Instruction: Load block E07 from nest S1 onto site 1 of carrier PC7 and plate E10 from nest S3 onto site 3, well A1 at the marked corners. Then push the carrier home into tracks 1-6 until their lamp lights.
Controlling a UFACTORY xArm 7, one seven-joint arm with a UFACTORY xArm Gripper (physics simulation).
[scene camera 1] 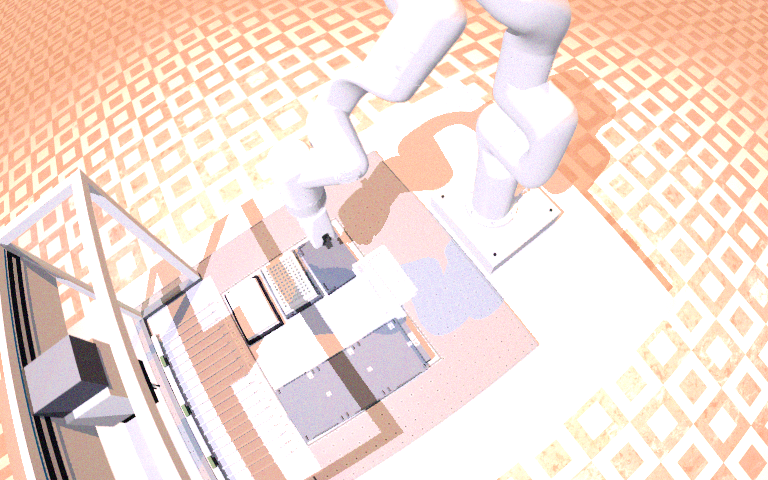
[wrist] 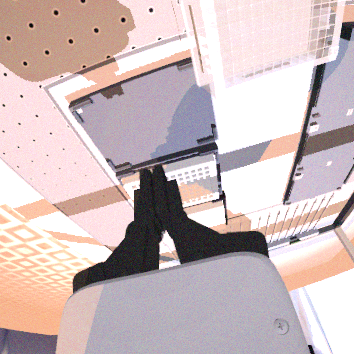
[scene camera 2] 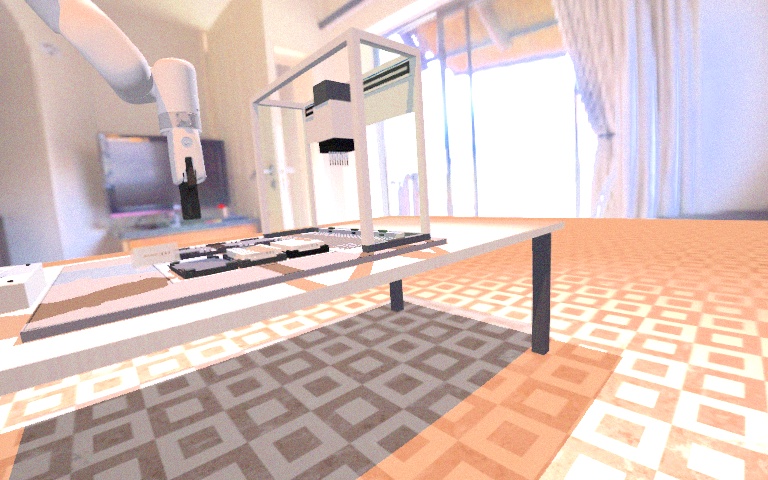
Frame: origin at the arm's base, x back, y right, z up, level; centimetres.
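Seen in the pictures: gripper, between the fingertips: [scene camera 1: 323, 240] [wrist: 155, 179] [scene camera 2: 192, 219]; arm's base, origin of its link: [scene camera 1: 491, 204].
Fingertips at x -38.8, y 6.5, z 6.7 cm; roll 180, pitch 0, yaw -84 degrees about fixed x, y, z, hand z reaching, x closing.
Pixels of each thing's top centre, then the offset from my fingertips to it. "spot": a spot on its surface instead.
- grey nest, centre of its top: [wrist: 150, 125] [scene camera 2: 201, 261] [scene camera 1: 328, 257] dx -0.6, dy +0.1, dz -8.6 cm
- pale gridded block, centre of its top: [wrist: 286, 26] [scene camera 1: 383, 275] [scene camera 2: 151, 242] dx +8.2, dy -11.0, dz -4.5 cm
- white perforated plate, centre of its top: [wrist: 174, 191] [scene camera 1: 287, 281] [scene camera 2: 252, 249] dx -11.4, dy -1.1, dz -7.8 cm
- white plate, centre of its top: [wrist: 191, 226] [scene camera 1: 250, 307] [scene camera 2: 296, 241] dx -22.1, dy -3.0, dz -7.8 cm
- grey carrier, a spot on its surface: [scene camera 1: 305, 413] [wrist: 322, 185] spot: dx -20.1, dy -30.1, dz -9.3 cm
My gripper [scene camera 1: 327, 242] [scene camera 2: 190, 217] [wrist: 155, 179] is shut and empty, pointing down high above the row of nests. Beneath it is a grey nest [scene camera 1: 328, 263] [scene camera 2: 205, 266] [wrist: 145, 120] with nothing in it. A pale gridded block [scene camera 1: 387, 280] [scene camera 2: 154, 255] [wrist: 270, 40] lies beside this nest, overlapping its edge in the views; its label is not legible. A white perforated plate [scene camera 1: 291, 283] [scene camera 2: 254, 252] [wrist: 197, 175] sits in the middle nest. A white plate [scene camera 1: 254, 308] [scene camera 2: 297, 245] sits in the far nest. The grey carrier [scene camera 1: 305, 413] [wrist: 327, 177] has corner clips and holds no labware.
Slotted tracks [scene camera 1: 218, 350] [wrist: 300, 215] run beyond the nests and carrier, with small green parts [scene camera 1: 185, 409] at their far end. A white gantry frame [scene camera 1: 90, 226] [scene camera 2: 355, 141] carries a pipetting head [scene camera 1: 53, 376] [scene camera 2: 331, 118]. The robot base [scene camera 1: 464, 232] stands opposite.
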